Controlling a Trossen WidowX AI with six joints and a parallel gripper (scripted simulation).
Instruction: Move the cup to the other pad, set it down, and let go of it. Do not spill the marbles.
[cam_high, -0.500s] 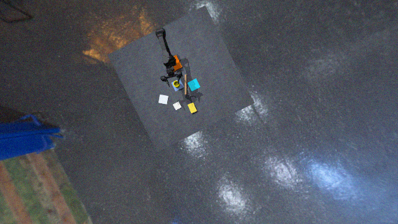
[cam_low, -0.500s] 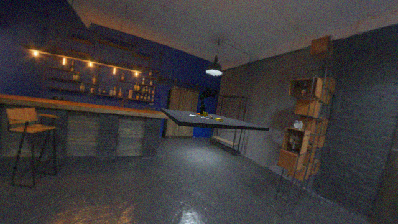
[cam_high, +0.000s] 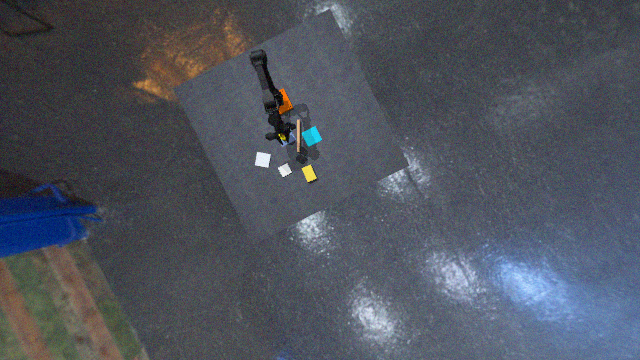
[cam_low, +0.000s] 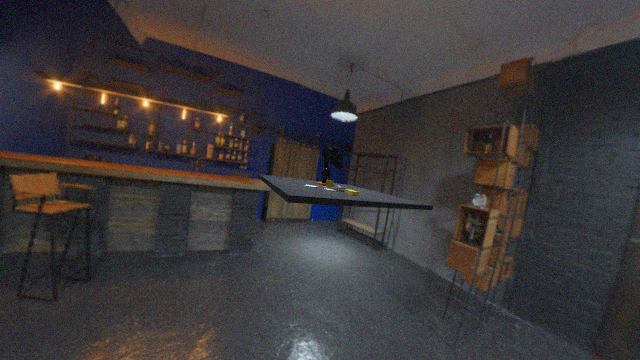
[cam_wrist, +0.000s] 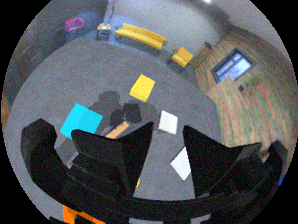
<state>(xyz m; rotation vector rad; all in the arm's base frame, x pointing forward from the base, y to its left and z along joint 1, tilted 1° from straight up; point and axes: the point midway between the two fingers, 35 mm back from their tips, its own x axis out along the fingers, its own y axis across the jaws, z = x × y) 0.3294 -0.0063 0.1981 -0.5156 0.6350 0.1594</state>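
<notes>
Right now the yellow cup is 100 mm behind my gripper tip, 10 mm to the right of it and 160 mm below it. Also, from my gripper tip: wooden stick: 80 mm behind, 80 mm to the left, 200 mm below; then light blue pad: 100 mm behind, 10 mm to the right, 210 mm below.
</notes>
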